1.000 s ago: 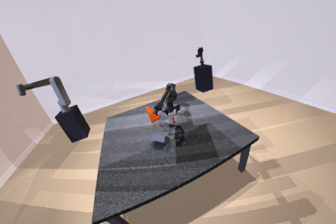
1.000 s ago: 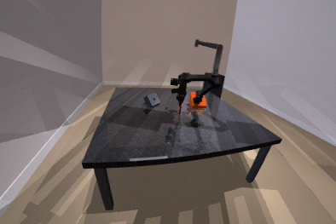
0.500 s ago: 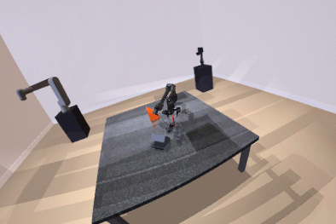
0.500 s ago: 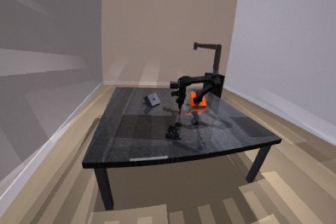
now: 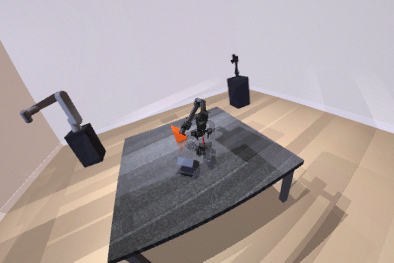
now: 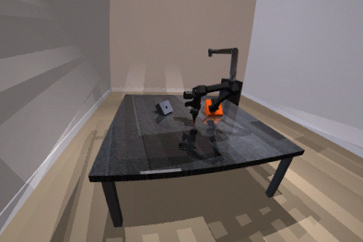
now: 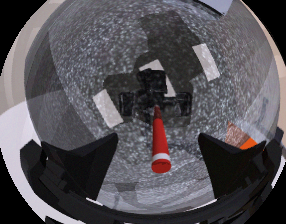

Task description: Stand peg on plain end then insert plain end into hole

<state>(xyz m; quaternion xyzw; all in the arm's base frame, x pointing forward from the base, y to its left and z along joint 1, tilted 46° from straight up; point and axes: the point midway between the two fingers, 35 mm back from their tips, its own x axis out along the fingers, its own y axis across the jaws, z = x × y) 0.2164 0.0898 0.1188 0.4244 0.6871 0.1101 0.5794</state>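
Now: gripper tip 21 cm short of the sloped panel and 22 cm to the left of it. Round my gripper tip: red peg (2 cm above).
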